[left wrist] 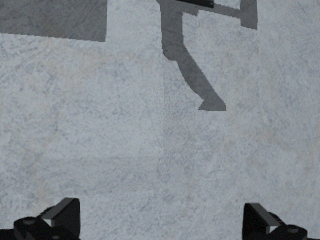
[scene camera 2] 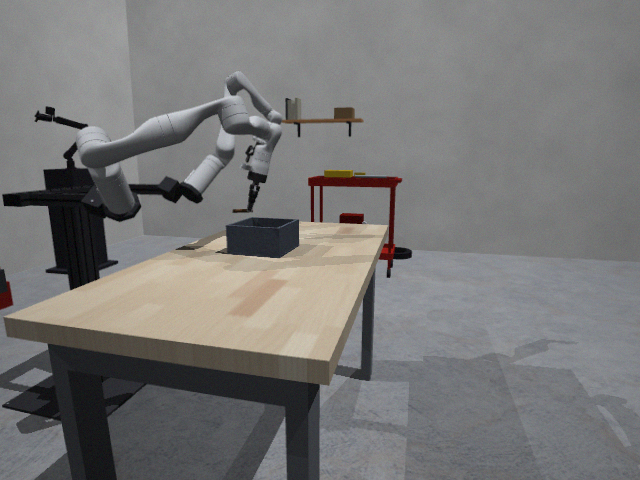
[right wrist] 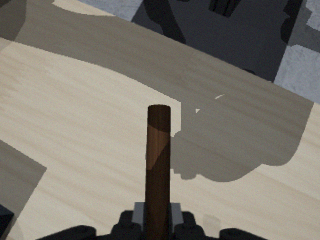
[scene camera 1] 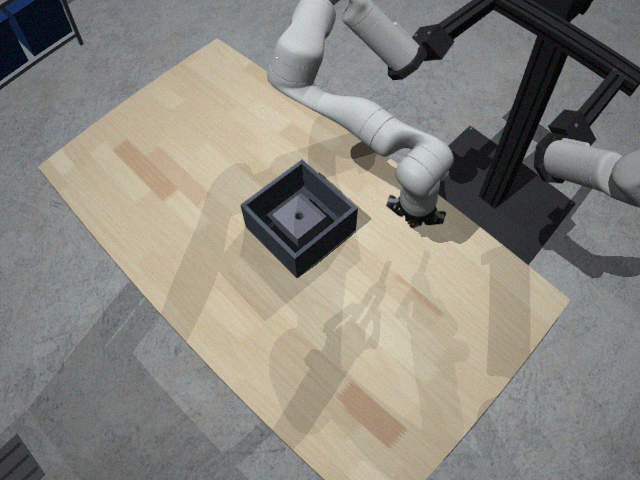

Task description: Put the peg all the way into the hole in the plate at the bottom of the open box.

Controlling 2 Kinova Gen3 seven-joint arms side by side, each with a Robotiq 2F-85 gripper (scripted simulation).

grey plate: scene camera 1 299, 220; not seen in the left wrist view (out of frame); not seen in scene camera 2 (hidden by a dark box); not seen in the right wrist view (out of frame)
